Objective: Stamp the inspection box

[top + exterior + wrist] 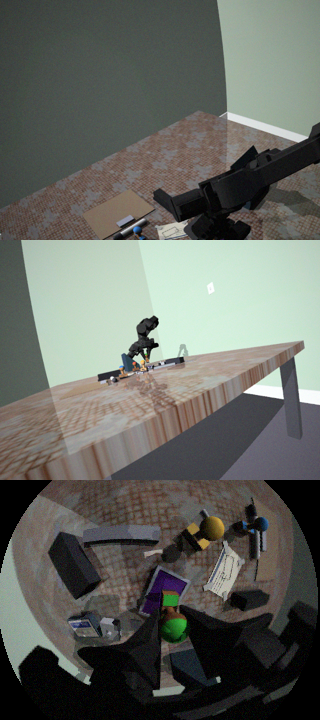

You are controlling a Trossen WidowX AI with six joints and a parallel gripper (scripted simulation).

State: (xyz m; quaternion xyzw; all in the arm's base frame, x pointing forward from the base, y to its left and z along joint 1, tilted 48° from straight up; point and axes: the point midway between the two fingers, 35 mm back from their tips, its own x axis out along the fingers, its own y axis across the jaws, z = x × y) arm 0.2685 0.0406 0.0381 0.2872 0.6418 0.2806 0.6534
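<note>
The purple ink pad lies 6 cm below my gripper tip. Also, from my gripper tip: red-knobbed stamp 7 cm to the right, 7 cm behind, 4 cm below; green-knobbed stamp right at my gripper tip; yellow-knobbed stamp 9 cm ahead, 6 cm to the right, 4 cm below.
</note>
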